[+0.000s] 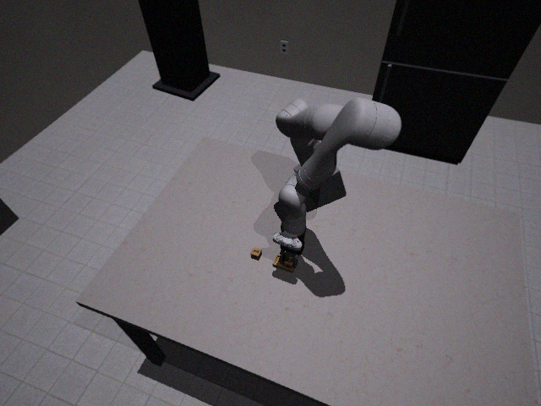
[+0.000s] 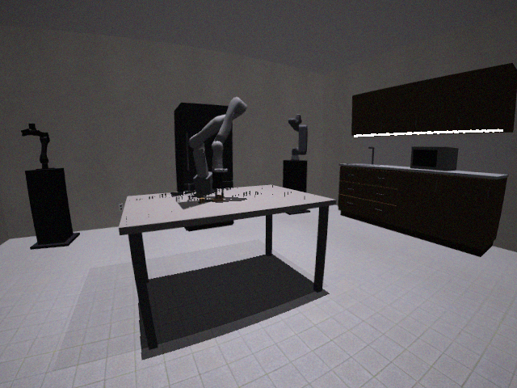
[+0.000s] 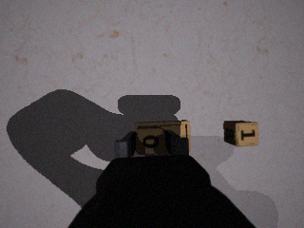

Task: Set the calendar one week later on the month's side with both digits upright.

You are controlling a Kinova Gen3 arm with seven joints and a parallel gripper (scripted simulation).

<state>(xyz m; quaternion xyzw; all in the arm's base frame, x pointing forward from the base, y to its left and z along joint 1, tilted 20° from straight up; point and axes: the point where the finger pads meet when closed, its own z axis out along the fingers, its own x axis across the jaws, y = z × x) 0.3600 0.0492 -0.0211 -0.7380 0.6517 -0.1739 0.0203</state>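
Right now my hand is 30 mm above the wooden tray and 20 mm to the left of it. Round my hand: wooden cube: 120 mm to the right, 20 mm below, 10 mm ahead.
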